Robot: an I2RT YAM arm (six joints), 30 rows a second.
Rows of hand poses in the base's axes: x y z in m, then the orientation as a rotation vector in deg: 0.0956, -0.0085, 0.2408, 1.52, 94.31, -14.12; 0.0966, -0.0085, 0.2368, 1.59, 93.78, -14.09; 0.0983, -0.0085, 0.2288, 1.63, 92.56, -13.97; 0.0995, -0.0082, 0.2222, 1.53, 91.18, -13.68; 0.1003, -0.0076, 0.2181, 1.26, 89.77, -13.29; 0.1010, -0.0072, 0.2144, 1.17, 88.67, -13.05; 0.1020, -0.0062, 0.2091, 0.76, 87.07, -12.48; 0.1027, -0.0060, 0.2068, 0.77, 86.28, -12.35
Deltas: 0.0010, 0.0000, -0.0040, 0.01, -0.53, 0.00; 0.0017, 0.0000, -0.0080, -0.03, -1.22, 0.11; 0.0012, 0.0003, -0.0066, -0.02, -1.38, 0.31; 0.0008, 0.0006, -0.0041, -0.06, -1.40, 0.48; 0.0007, 0.0004, -0.0037, -0.01, -1.10, 0.26; 0.0010, 0.0010, -0.0053, -0.06, -1.59, 0.70; 0.0007, 0.0002, -0.0023, 0.01, -0.79, 0.11
